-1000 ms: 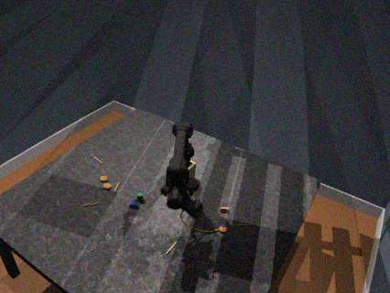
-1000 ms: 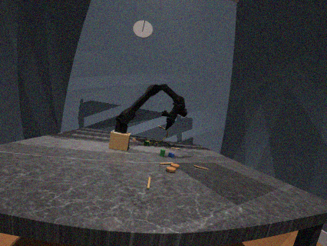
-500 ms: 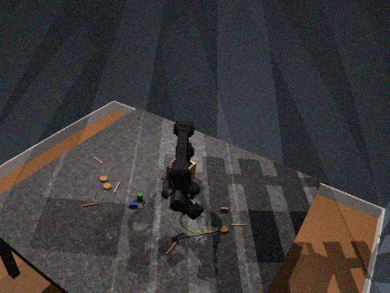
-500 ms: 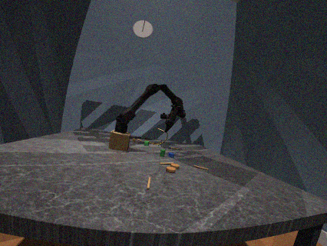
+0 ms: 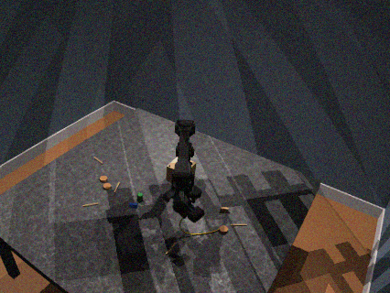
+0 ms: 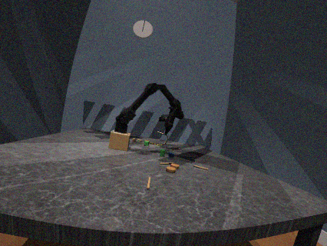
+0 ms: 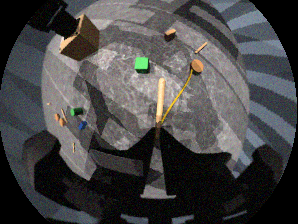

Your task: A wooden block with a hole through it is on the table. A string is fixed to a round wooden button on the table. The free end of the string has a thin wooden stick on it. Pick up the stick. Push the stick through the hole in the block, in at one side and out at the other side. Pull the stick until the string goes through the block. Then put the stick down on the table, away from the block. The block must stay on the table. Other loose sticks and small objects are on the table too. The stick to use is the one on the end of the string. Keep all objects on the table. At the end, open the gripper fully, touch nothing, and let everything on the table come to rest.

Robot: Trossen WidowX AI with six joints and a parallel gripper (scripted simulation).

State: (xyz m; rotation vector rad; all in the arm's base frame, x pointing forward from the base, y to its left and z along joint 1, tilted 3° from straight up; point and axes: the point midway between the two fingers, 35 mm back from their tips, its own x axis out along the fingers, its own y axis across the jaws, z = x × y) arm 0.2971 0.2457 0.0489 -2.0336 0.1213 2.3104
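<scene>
Now: the green block 13 cm behind my gripper tip, 3 cm to the right of it and 9 cm below it. Also, from my gripper tip: round wooden button 14 cm behind, 12 cm to the left, 9 cm below; small wooden piece 24 cm behind, 6 cm to the left, 9 cm below; thin wooden stick 1 cm behind.
</scene>
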